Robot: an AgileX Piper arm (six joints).
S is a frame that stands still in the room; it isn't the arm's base.
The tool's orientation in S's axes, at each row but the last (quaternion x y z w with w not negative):
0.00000 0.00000 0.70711 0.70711
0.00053 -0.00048 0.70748 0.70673
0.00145 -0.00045 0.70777 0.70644
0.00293 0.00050 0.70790 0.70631
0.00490 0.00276 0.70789 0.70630
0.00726 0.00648 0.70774 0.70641
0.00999 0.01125 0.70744 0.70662
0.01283 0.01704 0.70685 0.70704
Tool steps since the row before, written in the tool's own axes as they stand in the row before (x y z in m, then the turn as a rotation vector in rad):
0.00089 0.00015 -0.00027 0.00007 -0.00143 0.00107
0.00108 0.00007 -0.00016 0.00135 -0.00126 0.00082
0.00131 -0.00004 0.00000 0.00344 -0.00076 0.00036
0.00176 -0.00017 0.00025 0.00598 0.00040 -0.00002
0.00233 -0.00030 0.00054 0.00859 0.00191 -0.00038
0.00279 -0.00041 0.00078 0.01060 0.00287 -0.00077
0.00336 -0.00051 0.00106 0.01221 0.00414 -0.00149
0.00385 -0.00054 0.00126 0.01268 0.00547 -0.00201
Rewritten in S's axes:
-0.00015 0.00089 -0.00027 0.00143 0.00007 0.00107
-0.00007 0.00108 -0.00016 0.00126 0.00135 0.00082
0.00004 0.00131 0.00000 0.00075 0.00344 0.00037
0.00017 0.00176 0.00026 -0.00041 0.00598 0.00000
0.00030 0.00233 0.00054 -0.00193 0.00859 -0.00033
0.00042 0.00279 0.00078 -0.00290 0.01060 -0.00070
0.00054 0.00336 0.00104 -0.00420 0.01220 -0.00139
0.00059 0.00386 0.00121 -0.00555 0.01267 -0.00185

